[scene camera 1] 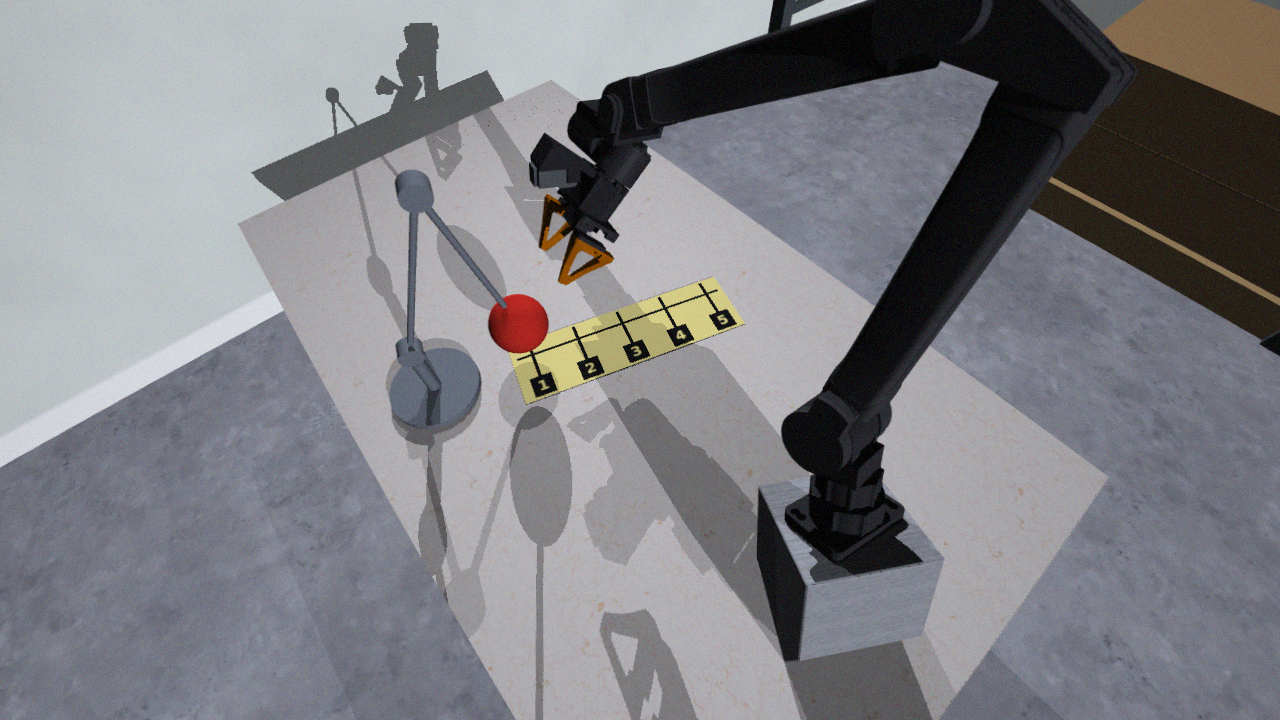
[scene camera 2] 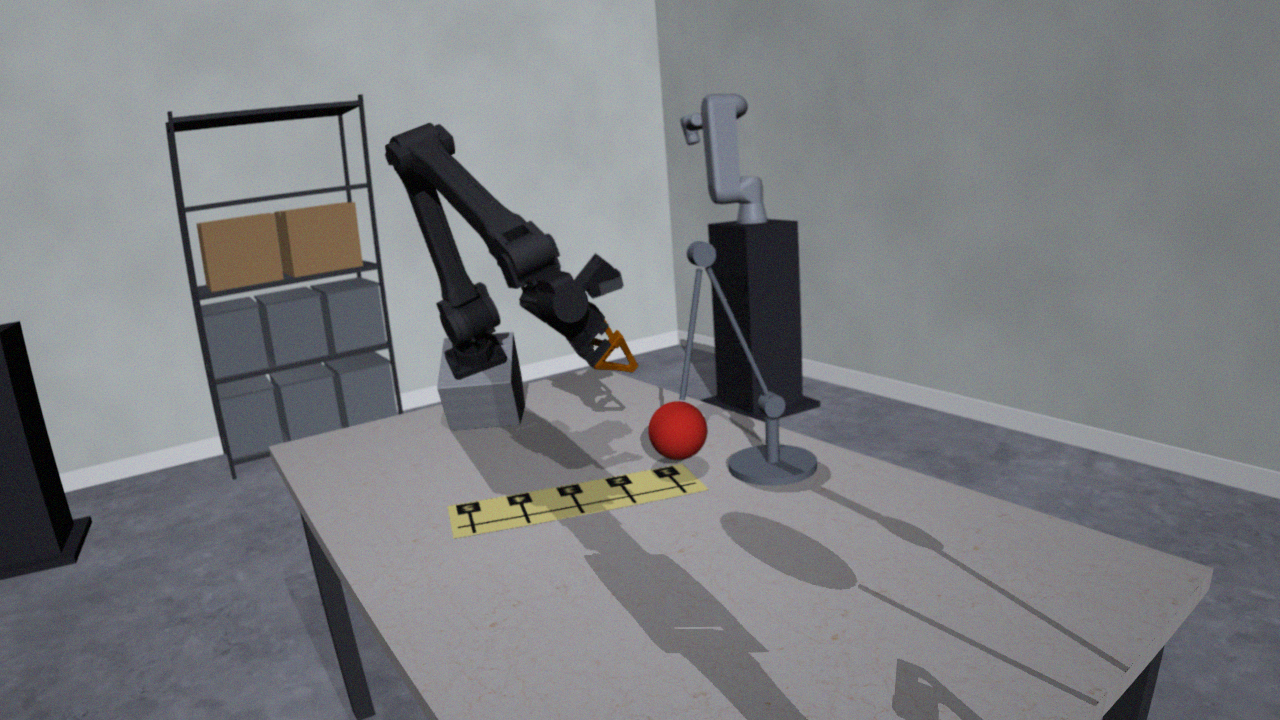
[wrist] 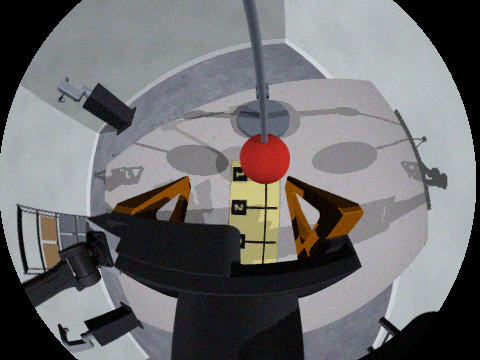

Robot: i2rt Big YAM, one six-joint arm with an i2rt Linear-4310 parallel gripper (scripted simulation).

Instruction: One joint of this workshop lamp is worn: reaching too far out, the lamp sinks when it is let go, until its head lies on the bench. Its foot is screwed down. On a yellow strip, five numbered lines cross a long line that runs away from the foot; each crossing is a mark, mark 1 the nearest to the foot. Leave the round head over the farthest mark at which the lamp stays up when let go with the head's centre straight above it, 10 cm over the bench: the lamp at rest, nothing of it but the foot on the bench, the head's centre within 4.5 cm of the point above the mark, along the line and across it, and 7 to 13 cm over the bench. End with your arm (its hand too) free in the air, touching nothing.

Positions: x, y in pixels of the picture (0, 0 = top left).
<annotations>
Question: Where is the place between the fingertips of my gripper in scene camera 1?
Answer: At 551, 265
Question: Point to a yellow strip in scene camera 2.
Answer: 506, 512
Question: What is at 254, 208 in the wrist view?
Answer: A yellow strip.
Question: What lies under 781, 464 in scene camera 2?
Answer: A round grey foot.
</annotations>
